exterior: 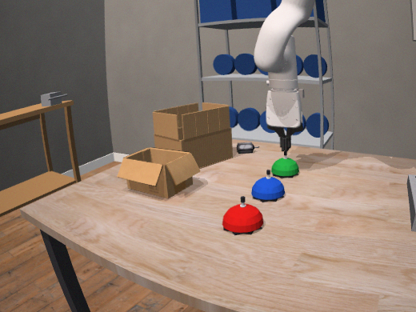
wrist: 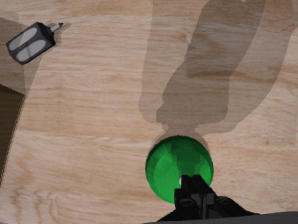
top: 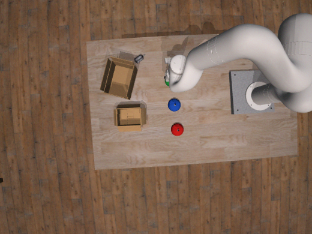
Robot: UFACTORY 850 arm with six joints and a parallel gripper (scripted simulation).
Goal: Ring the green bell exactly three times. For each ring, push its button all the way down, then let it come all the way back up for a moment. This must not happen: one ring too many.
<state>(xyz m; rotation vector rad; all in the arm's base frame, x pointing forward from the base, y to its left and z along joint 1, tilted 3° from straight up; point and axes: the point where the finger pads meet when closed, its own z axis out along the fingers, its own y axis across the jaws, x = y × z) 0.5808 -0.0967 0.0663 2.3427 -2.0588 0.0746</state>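
Now: hand 5 cm above the green bell. Also, from my hand: red bell (32 cm to the left, 5 cm below, 4 cm behind); blue bell (16 cm to the left, 5 cm below, 2 cm behind); small dark device (20 cm ahead, 14 cm to the right, 7 cm below).
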